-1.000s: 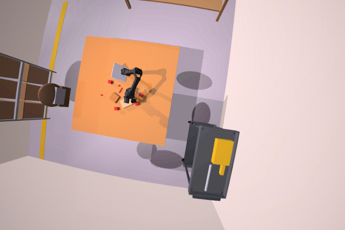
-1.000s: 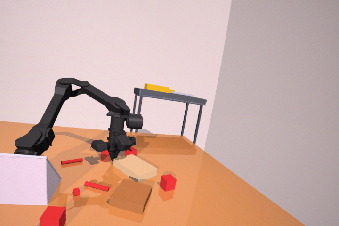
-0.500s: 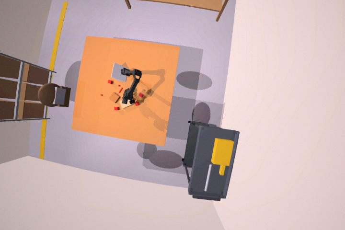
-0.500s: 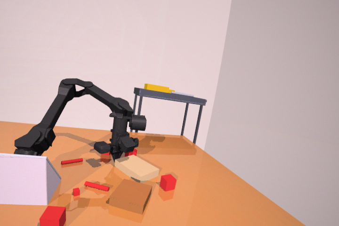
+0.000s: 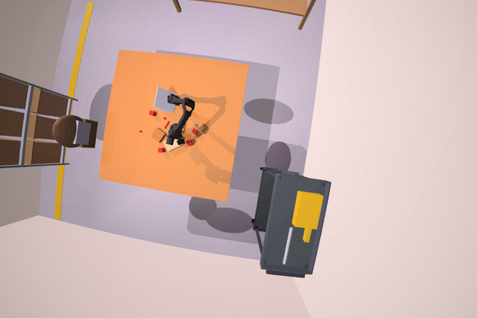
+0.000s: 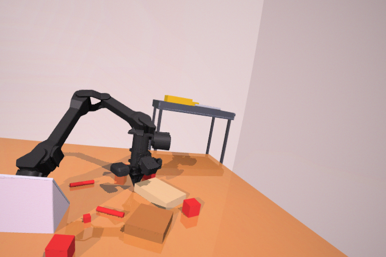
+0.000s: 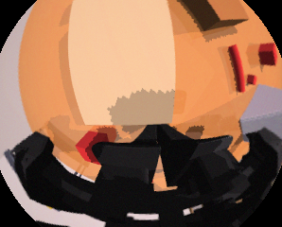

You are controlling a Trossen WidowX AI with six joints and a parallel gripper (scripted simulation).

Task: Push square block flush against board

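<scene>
My gripper tip is 70 mm short of the pale board, 60 mm to the left of it and 10 mm below it. Also, from my gripper tip: brown square block 210 mm to the right, 10 mm above.
</scene>
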